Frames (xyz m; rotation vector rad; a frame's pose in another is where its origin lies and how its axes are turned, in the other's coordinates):
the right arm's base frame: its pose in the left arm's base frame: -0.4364 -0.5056 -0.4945 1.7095 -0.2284 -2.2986
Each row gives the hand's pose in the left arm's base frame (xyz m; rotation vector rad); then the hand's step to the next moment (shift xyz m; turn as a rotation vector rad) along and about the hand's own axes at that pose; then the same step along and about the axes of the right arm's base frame.
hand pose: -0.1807 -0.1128 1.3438 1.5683 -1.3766 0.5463
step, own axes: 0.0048 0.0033 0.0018 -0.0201 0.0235 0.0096
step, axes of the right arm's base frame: -0.0022 0.0045 0.0035 0.0182 -0.0107 0.0246
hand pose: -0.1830 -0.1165 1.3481 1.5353 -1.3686 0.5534
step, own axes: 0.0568 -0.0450 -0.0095 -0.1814 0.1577 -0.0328
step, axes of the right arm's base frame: -0.0409 0.0399 -0.0456 0.0833 -0.1716 0.1499
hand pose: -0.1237 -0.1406 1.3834 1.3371 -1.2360 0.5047
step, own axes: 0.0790 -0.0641 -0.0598 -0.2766 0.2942 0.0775
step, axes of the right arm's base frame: -0.0801 0.0180 -0.0848 0.1871 -0.1772 0.3204
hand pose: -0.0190 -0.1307 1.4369 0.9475 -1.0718 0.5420
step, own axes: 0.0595 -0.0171 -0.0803 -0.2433 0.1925 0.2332
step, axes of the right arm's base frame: -0.0696 -0.0347 -0.0651 0.2247 0.0078 0.3163
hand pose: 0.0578 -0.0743 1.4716 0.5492 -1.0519 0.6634
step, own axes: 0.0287 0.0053 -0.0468 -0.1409 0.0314 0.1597
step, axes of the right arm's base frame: -0.0295 -0.0343 -0.0315 0.1385 0.0786 0.1449
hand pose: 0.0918 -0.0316 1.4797 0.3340 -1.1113 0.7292
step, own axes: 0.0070 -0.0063 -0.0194 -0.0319 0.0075 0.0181
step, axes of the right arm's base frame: -0.0069 -0.0069 -0.0192 0.0318 0.0067 0.0185
